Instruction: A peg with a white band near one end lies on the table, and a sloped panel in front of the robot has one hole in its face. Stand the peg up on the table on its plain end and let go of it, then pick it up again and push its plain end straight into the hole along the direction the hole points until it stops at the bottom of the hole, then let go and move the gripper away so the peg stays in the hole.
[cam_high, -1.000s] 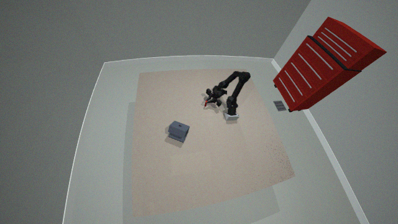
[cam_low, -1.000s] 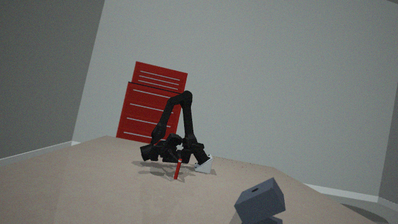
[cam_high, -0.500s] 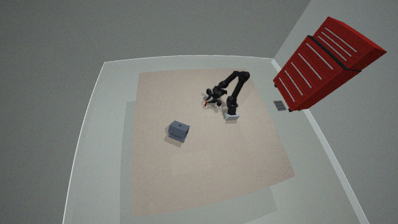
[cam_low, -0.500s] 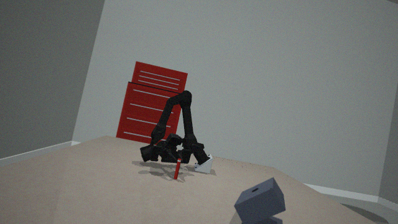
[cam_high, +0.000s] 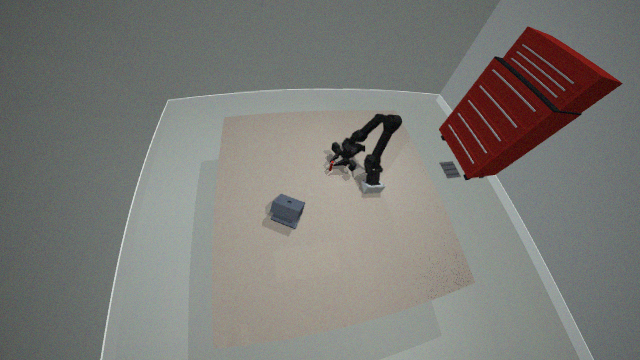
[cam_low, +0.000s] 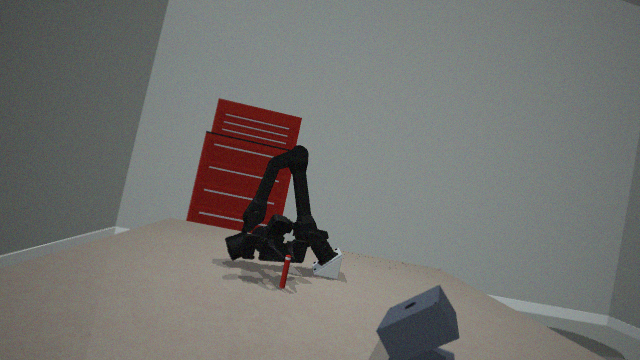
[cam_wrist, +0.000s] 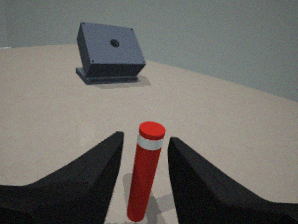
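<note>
Now: gripper tip 1 cm above the red peg. From my gripper tip the other things lie so: grey sloped panel 27 cm ahead, 21 cm to the left.
</note>
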